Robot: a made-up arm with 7 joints.
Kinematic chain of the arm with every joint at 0, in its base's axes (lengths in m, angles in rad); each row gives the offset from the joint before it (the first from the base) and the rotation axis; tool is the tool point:
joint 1: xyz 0 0 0.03 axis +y
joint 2: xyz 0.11 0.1 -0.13 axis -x
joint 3: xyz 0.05 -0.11 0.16 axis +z
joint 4: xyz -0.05 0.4 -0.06 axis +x
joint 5: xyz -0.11 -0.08 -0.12 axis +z
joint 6: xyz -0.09 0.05 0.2 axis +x
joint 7: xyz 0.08 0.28 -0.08 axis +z
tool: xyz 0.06 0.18 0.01
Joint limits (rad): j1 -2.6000..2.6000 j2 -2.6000..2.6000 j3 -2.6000..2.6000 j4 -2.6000..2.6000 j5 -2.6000..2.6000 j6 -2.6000..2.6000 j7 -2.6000..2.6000
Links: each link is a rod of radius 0.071 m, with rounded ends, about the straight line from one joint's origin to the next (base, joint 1, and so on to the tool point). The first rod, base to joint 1, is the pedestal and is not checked.
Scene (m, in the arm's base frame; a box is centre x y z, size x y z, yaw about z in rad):
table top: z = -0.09
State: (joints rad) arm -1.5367 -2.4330 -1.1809 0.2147 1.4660 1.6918 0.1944
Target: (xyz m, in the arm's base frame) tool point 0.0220 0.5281 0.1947
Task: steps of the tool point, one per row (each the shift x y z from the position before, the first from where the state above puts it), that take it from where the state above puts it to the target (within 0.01 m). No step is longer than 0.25 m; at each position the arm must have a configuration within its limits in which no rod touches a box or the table.
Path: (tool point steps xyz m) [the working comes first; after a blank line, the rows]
Joints at the target: -1.2921 -1.2955 -1.4063 1.7109 2.4213 0.8970 0.6237
Straight joint move there: touches the table top.

1: -0.1608 -0.0188 -0.0436
2: -0.2021 0.0210 -0.0022
3: -0.2009 0.0803 0.0544
4: -0.1489 0.1321 0.1120
5: -0.0574 0.1470 0.1556
6: -0.0341 0.1770 -0.1039
7: 0.0485 0.1857 -0.0975
8: 0.1187 0.1540 -0.0911
9: 0.1599 0.0949 -0.0854

